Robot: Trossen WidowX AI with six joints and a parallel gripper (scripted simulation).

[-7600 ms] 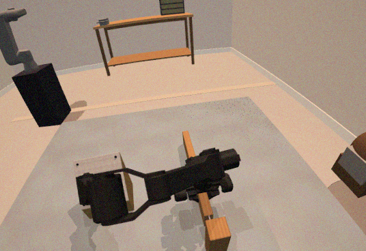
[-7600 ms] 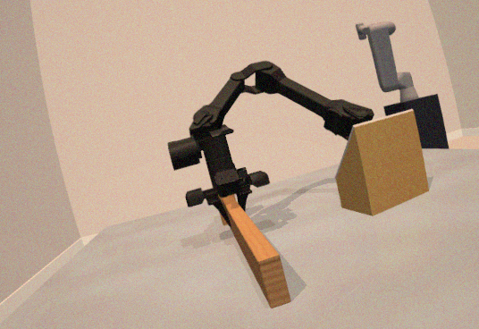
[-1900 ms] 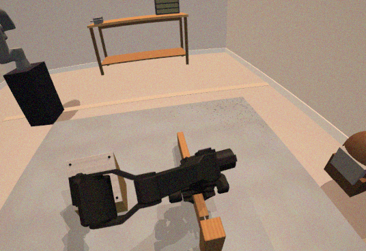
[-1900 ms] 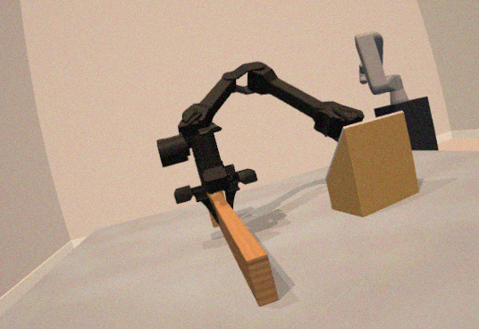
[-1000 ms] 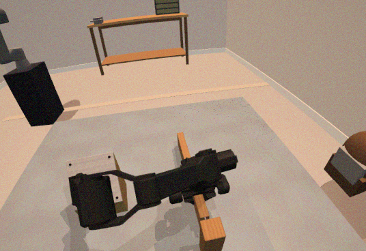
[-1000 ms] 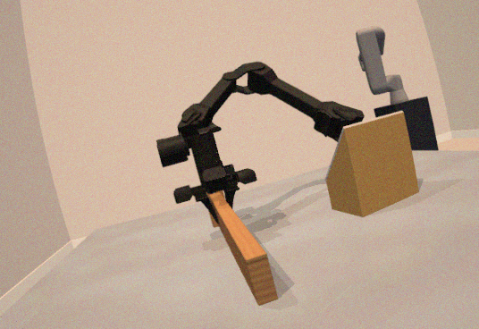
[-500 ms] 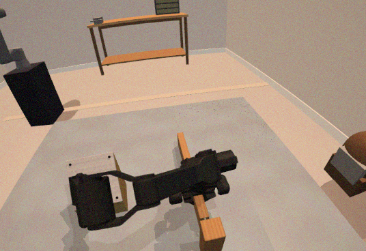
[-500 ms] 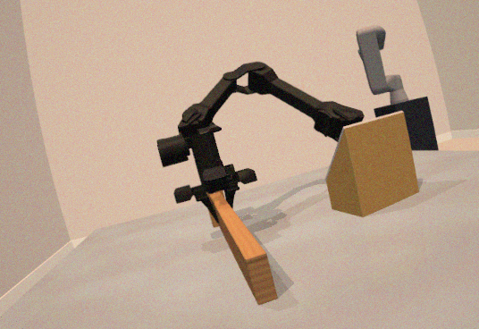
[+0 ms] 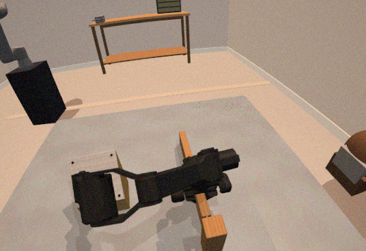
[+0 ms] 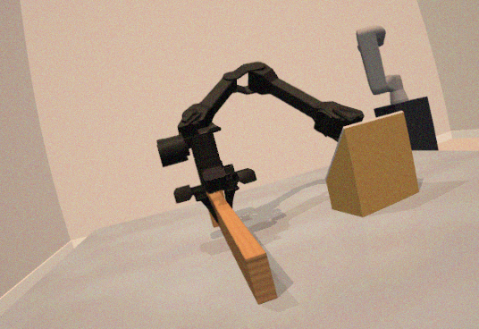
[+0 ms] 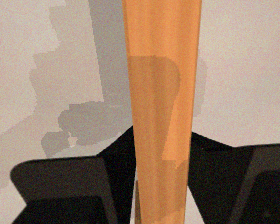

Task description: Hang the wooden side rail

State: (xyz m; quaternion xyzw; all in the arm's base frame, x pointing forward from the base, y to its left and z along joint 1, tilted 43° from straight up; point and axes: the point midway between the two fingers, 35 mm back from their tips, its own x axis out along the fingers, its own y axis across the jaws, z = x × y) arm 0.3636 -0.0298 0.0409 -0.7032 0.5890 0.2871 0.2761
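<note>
Right now the headboard post is 1 cm ahead of my gripper tip, 14 cm to the right of it and 4 cm above it.
</note>
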